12 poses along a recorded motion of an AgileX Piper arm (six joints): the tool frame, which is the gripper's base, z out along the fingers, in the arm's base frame.
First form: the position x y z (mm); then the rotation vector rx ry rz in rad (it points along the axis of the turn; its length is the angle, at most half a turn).
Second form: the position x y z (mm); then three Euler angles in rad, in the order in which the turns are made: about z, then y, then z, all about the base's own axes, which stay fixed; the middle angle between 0 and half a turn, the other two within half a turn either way. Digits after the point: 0 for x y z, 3 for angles.
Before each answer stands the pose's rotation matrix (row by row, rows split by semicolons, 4 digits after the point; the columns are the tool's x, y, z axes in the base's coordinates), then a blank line. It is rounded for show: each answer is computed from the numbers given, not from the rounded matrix.
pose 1, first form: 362 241 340 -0.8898 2.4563 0.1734
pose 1, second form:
-0.6506 -0.6281 0.4269; -0.5619 0.7763 0.2858; -0.5109 -0.0539 -0.8580

362 241 340 -0.105 2.602 0.590
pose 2, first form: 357 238 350 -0.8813 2.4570 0.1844
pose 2, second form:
-0.6538 -0.6252 0.4262; -0.5546 0.7791 0.2922; -0.5147 -0.0453 -0.8562

357 238 350 -0.088 2.599 0.601
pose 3, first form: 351 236 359 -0.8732 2.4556 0.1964
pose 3, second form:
-0.6558 -0.6229 0.4265; -0.5472 0.7814 0.2999; -0.5201 -0.0367 -0.8533

351 236 359 -0.070 2.593 0.613
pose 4, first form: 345 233 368 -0.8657 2.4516 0.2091
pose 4, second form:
-0.6561 -0.6213 0.4283; -0.5398 0.7830 0.3089; -0.5273 -0.0285 -0.8492

345 233 368 -0.054 2.585 0.625
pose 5, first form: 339 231 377 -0.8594 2.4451 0.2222
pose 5, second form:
-0.6548 -0.6208 0.4311; -0.5329 0.7837 0.3191; -0.5360 -0.0208 -0.8440

339 231 377 -0.039 2.575 0.637
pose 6, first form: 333 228 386 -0.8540 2.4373 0.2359
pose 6, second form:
-0.6524 -0.6210 0.4343; -0.5262 0.7837 0.3301; -0.5454 -0.0132 -0.8381

333 228 386 -0.024 2.565 0.650
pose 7, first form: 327 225 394 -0.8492 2.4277 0.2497
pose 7, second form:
-0.6489 -0.6219 0.4384; -0.5196 0.7831 0.3417; -0.5558 -0.0061 -0.8313

327 225 394 -0.011 2.552 0.662
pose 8, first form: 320 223 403 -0.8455 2.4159 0.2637
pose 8, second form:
-0.6438 -0.6237 0.4434; -0.5133 0.7817 0.3542; -0.5675 0.0004 -0.8234

320 223 403 0.001 2.538 0.674
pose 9, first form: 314 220 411 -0.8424 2.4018 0.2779
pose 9, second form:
-0.6371 -0.6262 0.4495; -0.5070 0.7796 0.3676; -0.5806 0.0063 -0.8142

314 220 411 0.011 2.522 0.685
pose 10, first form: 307 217 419 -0.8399 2.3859 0.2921
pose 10, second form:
-0.6290 -0.6293 0.4563; -0.5007 0.7770 0.3815; -0.5947 0.0115 -0.8039

307 217 419 0.019 2.505 0.696
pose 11, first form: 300 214 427 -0.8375 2.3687 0.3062
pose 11, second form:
-0.6201 -0.6328 0.4638; -0.4940 0.7742 0.3957; -0.6094 0.0163 -0.7927

300 214 427 0.027 2.486 0.706
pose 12, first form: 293 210 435 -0.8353 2.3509 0.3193
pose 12, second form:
-0.6105 -0.6363 0.4716; -0.4875 0.7712 0.4095; -0.6242 0.0201 -0.7810

293 210 435 0.032 2.467 0.715
